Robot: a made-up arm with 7 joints.
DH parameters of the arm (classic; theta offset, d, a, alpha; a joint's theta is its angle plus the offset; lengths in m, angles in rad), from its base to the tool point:
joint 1: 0 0.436 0 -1.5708
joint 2: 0 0 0 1.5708
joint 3: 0 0.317 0.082 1.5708
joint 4: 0 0 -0.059 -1.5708
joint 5: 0 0.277 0 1.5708
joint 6: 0 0 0.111 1.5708
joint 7: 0 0 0 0
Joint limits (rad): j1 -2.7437..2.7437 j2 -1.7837..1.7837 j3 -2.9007..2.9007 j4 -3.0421..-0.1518 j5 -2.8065..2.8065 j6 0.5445..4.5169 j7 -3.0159..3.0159
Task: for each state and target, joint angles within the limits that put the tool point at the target. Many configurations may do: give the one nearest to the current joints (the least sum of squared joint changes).
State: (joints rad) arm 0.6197 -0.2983 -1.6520 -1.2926 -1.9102 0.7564 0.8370
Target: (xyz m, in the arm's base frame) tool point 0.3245 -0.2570 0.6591
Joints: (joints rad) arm 0.8650 -0.2040 -1.1984 -2.0626 -1.6236 0.5445 0.8370
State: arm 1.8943 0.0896 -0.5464 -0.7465 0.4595 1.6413 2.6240
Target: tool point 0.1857 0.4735 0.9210
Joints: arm 1.6202 0.3595 -0.6594 -0.8722 0.4620 1.6445 2.6240
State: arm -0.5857 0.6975 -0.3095 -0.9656 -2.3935 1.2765 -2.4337
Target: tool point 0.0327 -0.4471 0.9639
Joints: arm -0.9466 0.1943 -0.6270 -1.0187 -2.3523 1.1797 -2.4337
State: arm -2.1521 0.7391 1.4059 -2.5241 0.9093 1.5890 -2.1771
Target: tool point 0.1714 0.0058 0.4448
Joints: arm -2.0340 0.9264 1.7631 -3.0412 0.9094 1.2658 -2.1771
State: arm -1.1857 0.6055 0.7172 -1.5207 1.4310 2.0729 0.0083
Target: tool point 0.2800 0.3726 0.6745
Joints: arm -0.4427 0.0994 1.5138 -1.9185 1.4883 1.9716 0.0083
